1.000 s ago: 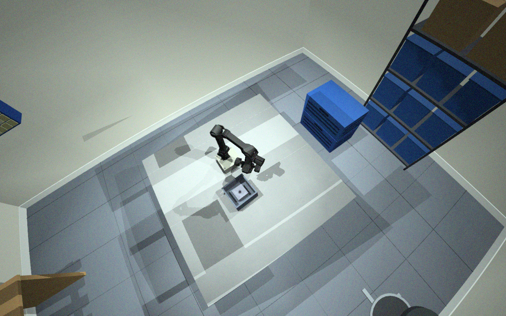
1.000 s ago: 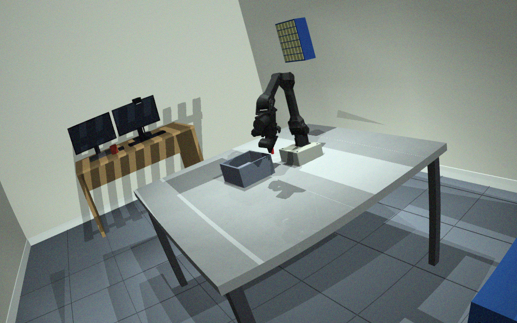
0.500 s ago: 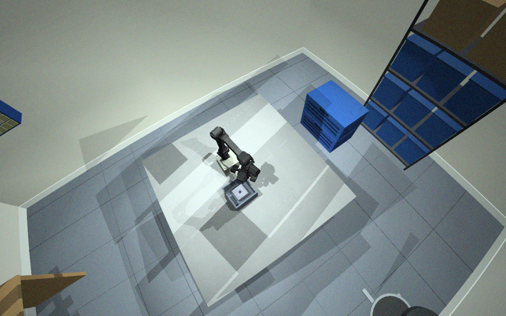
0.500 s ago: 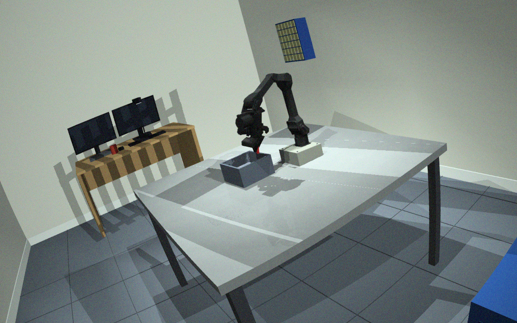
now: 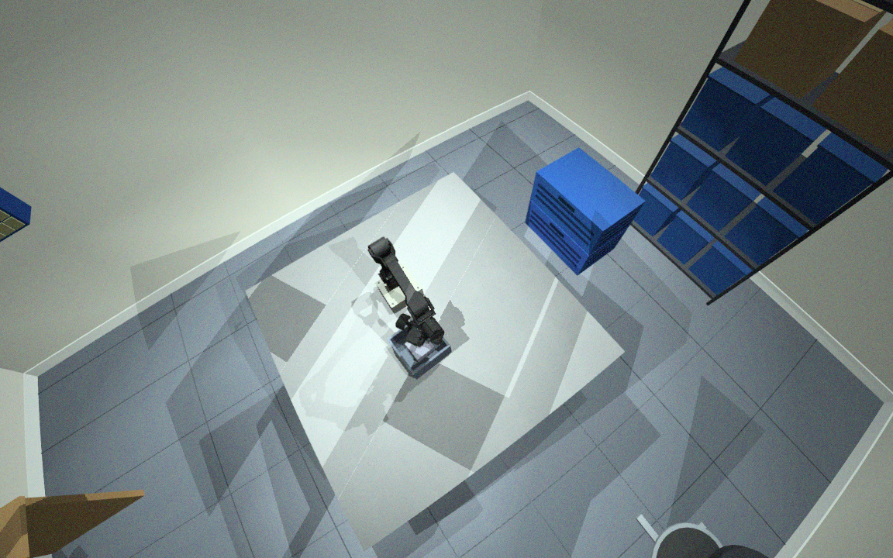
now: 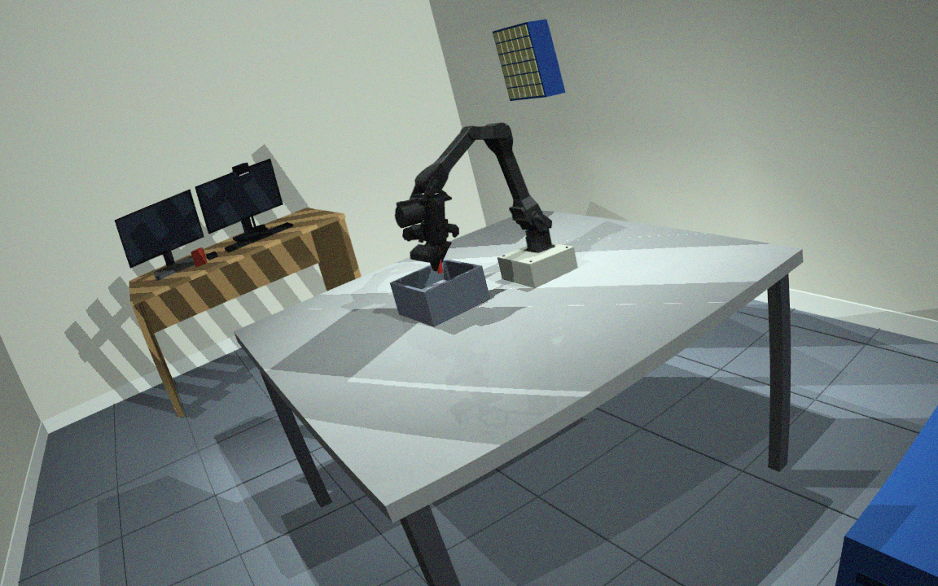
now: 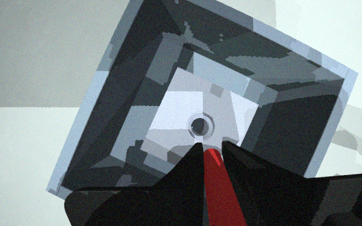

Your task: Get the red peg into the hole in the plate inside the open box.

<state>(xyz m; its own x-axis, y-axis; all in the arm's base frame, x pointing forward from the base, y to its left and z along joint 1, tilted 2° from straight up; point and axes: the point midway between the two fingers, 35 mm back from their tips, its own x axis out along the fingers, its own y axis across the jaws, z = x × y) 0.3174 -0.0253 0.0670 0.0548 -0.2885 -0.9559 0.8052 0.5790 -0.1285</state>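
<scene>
The red peg lies 10 mm behind my gripper tip, 20 mm to the left of it and 30 mm above it. Round my gripper tip: pale plate (10 mm ahead, 10 mm to the right, 70 mm below); grey box (10 mm ahead, 10 mm to the right, 80 mm below).
</scene>
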